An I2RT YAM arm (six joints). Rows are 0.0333 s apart.
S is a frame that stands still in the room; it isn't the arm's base.
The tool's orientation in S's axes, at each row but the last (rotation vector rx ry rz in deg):
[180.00 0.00 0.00]
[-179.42 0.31 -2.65]
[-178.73 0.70 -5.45]
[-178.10 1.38 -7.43]
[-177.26 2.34 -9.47]
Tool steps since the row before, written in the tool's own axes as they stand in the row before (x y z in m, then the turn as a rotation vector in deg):
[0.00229 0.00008 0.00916 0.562 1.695 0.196]
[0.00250 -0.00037 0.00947 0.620 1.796 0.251]
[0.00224 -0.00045 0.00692 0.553 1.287 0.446]
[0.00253 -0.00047 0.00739 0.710 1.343 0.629]
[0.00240 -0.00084 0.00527 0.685 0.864 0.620]
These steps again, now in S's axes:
[0.00229 -0.00008 -0.00916 0.562 -1.695 -0.196]
[0.00278 0.00045 -0.00939 0.621 -1.796 -0.250]
[0.00266 0.00057 -0.00676 0.570 -1.282 -0.438]
[0.00314 0.00065 -0.00714 0.741 -1.335 -0.609]
[0.00297 0.00099 -0.00494 0.726 -0.857 -0.582]

